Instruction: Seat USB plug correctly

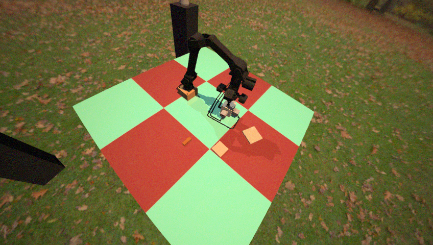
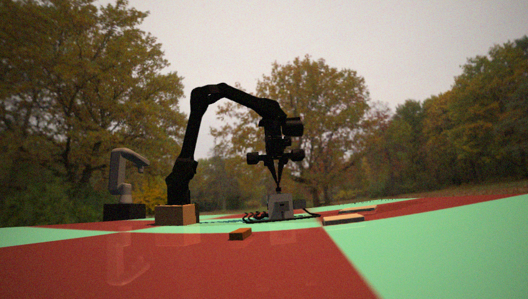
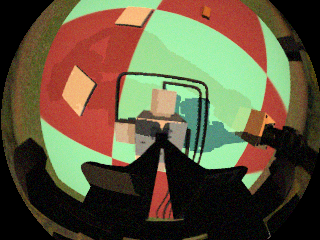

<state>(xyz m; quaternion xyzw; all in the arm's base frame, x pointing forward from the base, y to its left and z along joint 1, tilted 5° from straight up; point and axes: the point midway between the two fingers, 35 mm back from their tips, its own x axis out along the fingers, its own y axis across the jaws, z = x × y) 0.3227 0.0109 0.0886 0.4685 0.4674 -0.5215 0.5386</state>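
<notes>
Right now my gripper tip is 20 mm above the dark USB plug. From my gripper tip the other things lie so: orange block (330 mm to the right, 110 mm below, 90 mm behind).
</notes>
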